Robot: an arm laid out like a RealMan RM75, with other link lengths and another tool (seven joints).
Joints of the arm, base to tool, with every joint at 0 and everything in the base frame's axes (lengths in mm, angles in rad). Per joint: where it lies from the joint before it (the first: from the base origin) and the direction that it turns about. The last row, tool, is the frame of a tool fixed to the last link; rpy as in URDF.
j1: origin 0.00 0.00 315.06 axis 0 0 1
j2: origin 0.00 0.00 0.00 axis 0 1 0
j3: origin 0.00 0.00 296.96 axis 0 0 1
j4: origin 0.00 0.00 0.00 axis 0 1 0
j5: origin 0.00 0.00 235.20 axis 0 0 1
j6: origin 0.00 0.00 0.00 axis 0 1 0
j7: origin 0.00 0.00 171.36 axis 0 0 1
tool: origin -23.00 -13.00 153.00 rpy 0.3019 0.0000 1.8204
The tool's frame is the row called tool.
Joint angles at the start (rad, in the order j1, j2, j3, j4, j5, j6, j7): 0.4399 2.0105 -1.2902 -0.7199 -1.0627 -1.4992 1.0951
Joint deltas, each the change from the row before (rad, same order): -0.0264 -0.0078 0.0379 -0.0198 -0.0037 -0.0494 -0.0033; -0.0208 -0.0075 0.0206 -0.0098 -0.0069 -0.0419 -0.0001; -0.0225 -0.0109 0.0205 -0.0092 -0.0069 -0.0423 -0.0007; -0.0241 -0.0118 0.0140 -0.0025 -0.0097 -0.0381 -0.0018; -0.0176 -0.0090 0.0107 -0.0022 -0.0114 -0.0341 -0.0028; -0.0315 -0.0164 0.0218 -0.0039 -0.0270 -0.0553 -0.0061; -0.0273 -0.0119 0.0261 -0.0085 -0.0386 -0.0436 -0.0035; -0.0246 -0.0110 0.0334 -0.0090 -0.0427 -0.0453 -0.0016; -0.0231 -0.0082 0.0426 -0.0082 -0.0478 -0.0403 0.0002
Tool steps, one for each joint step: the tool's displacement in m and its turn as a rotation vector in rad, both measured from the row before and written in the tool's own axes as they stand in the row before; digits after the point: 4 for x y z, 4 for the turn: 0.0050 0.0066 -0.0188 -0.0260 -0.0017 -0.0232; 0.0067 0.0007 -0.0128 -0.0085 0.0083 -0.0123; 0.0065 -0.0001 -0.0142 -0.0048 0.0058 -0.0131; 0.0065 -0.0046 -0.0132 0.0045 0.0051 -0.0047; 0.0073 -0.0040 -0.0094 0.0063 0.0099 -0.0068; 0.0118 -0.0090 -0.0163 0.0184 0.0122 -0.0104; 0.0100 -0.0103 -0.0127 0.0271 0.0076 -0.0077; 0.0099 -0.0096 -0.0126 0.0271 0.0073 -0.0068; 0.0074 -0.0100 -0.0124 0.0272 -0.0012 -0.0010
